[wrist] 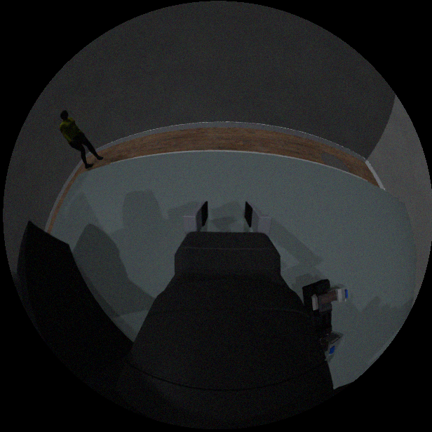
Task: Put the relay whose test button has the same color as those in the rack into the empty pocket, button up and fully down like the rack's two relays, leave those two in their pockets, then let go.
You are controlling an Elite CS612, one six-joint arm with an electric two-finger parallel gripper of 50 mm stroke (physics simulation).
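My gripper is open and empty above the pale table, with its two fingers wide apart. At the lower right of the wrist view stands the black rack, partly hidden by the gripper's dark body. One relay, with a pale clear housing and a blue part at its right end, sits at the rack. Another relay with a blue part shows below it, partly hidden. A dark stretch of rack lies between them; whether it is the empty pocket I cannot tell. The rack is well to the right of and below the fingers. No loose relay can be made out.
The pale table top carries several soft shadows. A brown wooden band runs beyond its far edge. A person in a yellow top stands at the upper left. A large black shape fills the lower left.
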